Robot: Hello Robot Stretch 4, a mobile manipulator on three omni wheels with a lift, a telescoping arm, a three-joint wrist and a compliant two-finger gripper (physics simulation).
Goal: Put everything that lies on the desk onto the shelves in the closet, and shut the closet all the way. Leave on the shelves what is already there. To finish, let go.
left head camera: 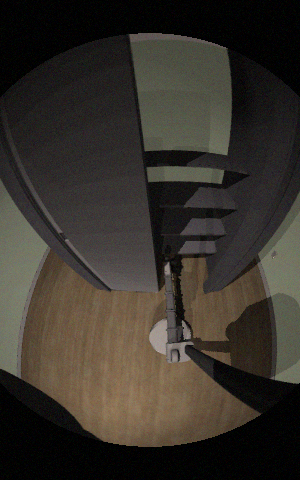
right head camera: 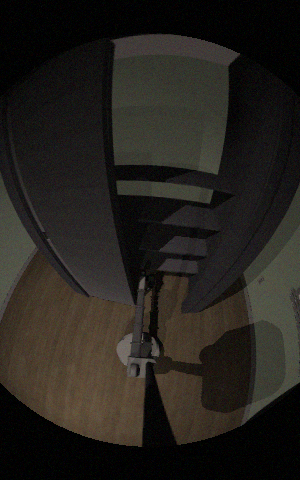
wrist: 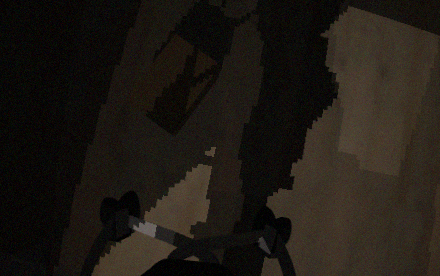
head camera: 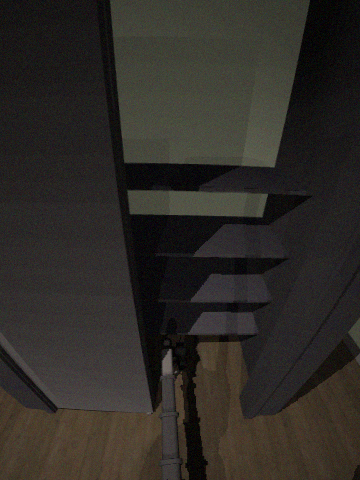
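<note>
The closet's door panel (head camera: 60,225) (left head camera: 95,175) (right head camera: 60,175) stands across the left side, and the right side is open. Inside are several grey shelves, among them the top shelf (head camera: 250,179) (left head camera: 212,161) and a lower shelf (head camera: 240,287) (left head camera: 209,227). My gripper (wrist: 197,216) is low at the closet opening, beside the door panel's inner edge; its fingertips stand apart with nothing between them. An orange-brown box-like thing (wrist: 165,65) lies tilted in the wrist view, beyond the fingertips and apart from them, partly in shadow. The desk does not show.
The closet's right side wall (head camera: 305,280) (left head camera: 250,200) bounds the opening. Wooden floor (head camera: 100,440) (left head camera: 100,375) (right head camera: 65,360) lies before and inside the closet. My arm (head camera: 170,425) (left head camera: 170,300) (right head camera: 139,320) reaches in close to the door edge. The light is dim.
</note>
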